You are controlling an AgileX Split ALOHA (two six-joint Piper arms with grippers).
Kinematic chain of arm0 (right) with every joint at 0, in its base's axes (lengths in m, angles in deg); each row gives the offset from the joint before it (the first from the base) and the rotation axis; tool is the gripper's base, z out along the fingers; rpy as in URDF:
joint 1: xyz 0 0 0.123 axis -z
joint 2: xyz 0 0 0 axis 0.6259 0.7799 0
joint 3: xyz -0.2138 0.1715 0.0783 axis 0.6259 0.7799 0
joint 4: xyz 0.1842 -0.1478 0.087 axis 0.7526 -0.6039 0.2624
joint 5: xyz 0 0 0 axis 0.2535 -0.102 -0.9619
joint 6: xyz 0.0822 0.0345 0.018 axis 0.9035 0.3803 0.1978
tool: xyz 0 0 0 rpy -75.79 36.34 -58.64
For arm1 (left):
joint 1: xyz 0 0 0.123 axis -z
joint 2: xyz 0 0 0 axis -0.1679 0.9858 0
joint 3: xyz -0.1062 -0.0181 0.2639 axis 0.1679 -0.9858 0
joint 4: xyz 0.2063 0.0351 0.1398 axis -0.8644 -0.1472 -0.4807
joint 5: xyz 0 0 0 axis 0.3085 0.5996 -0.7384
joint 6: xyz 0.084 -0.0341 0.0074 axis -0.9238 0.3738 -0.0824
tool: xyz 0 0 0 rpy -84.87 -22.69 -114.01
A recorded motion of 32 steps. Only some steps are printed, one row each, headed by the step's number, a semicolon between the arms.
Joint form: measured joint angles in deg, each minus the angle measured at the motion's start. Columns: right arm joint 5, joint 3, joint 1, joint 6, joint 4, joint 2; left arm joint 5, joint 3, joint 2, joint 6, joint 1, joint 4.
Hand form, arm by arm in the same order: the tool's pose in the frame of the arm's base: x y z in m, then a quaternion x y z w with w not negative. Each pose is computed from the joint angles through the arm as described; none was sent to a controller.
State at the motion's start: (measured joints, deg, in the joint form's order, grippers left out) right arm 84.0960 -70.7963 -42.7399 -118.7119 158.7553 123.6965; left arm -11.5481 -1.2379 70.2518 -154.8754 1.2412 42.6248
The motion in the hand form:
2: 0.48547 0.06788 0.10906 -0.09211 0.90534 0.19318 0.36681; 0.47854 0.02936 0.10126 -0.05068 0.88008 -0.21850 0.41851
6: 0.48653 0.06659 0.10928 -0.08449 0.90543 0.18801 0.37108; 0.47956 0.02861 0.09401 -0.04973 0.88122 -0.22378 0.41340
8: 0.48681 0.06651 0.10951 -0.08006 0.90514 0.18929 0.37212; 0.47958 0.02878 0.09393 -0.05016 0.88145 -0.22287 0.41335
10: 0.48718 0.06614 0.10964 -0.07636 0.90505 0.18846 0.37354; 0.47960 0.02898 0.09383 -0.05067 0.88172 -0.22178 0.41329
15: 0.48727 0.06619 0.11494 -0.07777 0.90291 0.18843 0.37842; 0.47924 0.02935 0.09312 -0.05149 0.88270 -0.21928 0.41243
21: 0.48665 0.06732 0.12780 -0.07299 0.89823 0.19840 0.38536; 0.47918 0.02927 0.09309 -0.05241 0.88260 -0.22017 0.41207
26: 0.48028 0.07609 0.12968 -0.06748 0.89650 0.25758 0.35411; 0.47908 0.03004 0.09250 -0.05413 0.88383 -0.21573 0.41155
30: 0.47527 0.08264 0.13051 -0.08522 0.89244 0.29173 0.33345; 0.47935 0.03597 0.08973 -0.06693 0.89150 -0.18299 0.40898
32: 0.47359 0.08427 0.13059 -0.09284 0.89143 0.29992 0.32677; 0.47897 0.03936 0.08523 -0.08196 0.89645 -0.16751 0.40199
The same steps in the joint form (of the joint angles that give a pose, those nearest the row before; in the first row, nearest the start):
2: -1.36 0.00 0.00 0.00 0.00 0.40; 0.26 0.80 1.48 0.00 0.00 0.00
6: -2.39 0.00 0.00 -0.05 0.57 0.40; 0.90 1.26 2.65 -0.05 0.00 0.00
8: -2.52 0.00 0.00 -0.05 1.10 0.40; 0.78 1.26 2.65 -0.05 0.00 0.00
10: -2.84 0.00 0.00 -0.05 1.44 0.40; 0.64 1.26 2.65 -0.05 0.00 0.00
15: -2.81 0.00 0.00 -0.11 1.44 -0.22; 0.34 1.14 2.65 -0.12 0.00 0.00
21: -1.99 0.00 0.00 1.17 1.44 -1.72; 0.39 1.13 2.65 0.02 0.00 0.00
26: 4.68 0.16 0.00 5.12 1.40 -1.96; -0.17 1.08 2.65 -0.03 0.00 0.00
30: 9.67 0.16 -0.05 5.47 1.19 -1.96; -4.29 1.08 2.65 -0.03 0.00 -0.25
32: 11.13 0.16 -0.05 5.54 0.80 -1.96; -6.67 1.08 2.99 1.35 0.00 -0.88

